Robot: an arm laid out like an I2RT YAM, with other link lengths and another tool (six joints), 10 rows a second.
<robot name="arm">
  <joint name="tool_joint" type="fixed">
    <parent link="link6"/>
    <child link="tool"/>
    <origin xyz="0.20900 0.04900 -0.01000" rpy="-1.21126 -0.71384 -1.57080"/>
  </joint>
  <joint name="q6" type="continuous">
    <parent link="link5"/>
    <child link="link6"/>
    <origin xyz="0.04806 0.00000 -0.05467"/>
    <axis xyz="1 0 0"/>
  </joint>
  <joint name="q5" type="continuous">
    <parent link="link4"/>
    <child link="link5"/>
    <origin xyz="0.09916 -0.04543 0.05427"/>
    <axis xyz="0 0 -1"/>
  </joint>
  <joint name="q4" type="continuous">
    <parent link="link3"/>
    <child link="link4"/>
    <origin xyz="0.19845 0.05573 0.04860"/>
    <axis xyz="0 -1 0"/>
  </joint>
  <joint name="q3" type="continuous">
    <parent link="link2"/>
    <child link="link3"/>
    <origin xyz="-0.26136 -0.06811 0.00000"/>
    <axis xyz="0 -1 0"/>
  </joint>
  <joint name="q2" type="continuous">
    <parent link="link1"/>
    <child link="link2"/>
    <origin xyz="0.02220 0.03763 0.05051"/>
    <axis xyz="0 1 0"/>
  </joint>
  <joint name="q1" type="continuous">
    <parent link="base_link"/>
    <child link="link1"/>
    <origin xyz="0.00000 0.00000 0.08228"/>
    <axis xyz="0 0 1"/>
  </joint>
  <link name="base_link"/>
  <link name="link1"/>
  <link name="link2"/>
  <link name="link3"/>
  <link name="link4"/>
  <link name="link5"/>
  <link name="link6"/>
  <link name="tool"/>
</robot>
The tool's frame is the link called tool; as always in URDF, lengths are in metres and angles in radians. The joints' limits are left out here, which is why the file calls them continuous.
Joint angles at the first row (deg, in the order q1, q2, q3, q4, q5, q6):
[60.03 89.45 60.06 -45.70 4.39 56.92]
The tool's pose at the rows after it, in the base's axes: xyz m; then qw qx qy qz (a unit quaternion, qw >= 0):
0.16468 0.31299 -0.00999 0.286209 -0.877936 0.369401 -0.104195
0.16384 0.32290 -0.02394 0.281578 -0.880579 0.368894 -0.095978
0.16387 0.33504 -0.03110 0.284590 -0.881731 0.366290 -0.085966
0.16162 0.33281 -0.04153 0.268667 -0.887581 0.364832 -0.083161
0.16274 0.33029 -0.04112 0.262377 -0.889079 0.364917 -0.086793
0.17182 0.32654 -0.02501 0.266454 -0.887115 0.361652 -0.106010
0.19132 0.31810 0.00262 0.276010 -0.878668 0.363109 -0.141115
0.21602 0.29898 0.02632 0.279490 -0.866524 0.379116 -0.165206
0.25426 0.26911 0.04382 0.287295 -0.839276 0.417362 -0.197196
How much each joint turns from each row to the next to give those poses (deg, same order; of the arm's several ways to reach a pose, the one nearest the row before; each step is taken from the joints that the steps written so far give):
[1.93 3.47 -0.01 3.24 -1.59 0.91]
[0.28 3.68 0.24 2.75 -0.82 0.11]
[0.04 2.79 0.85 2.16 -1.15 -0.36]
[0.03 2.41 1.02 -0.55 -0.12 -0.28]
[0.00 0.29 0.99 -1.40 0.48 0.03]
[-0.02 -2.11 2.11 -3.49 2.16 -0.19]
[-0.67 -3.47 3.18 -4.95 3.73 -0.07]
[-3.78 -3.04 2.68 -4.37 1.66 -1.43]
[-6.66 -3.28 -0.18 -0.47 1.41 -1.28]

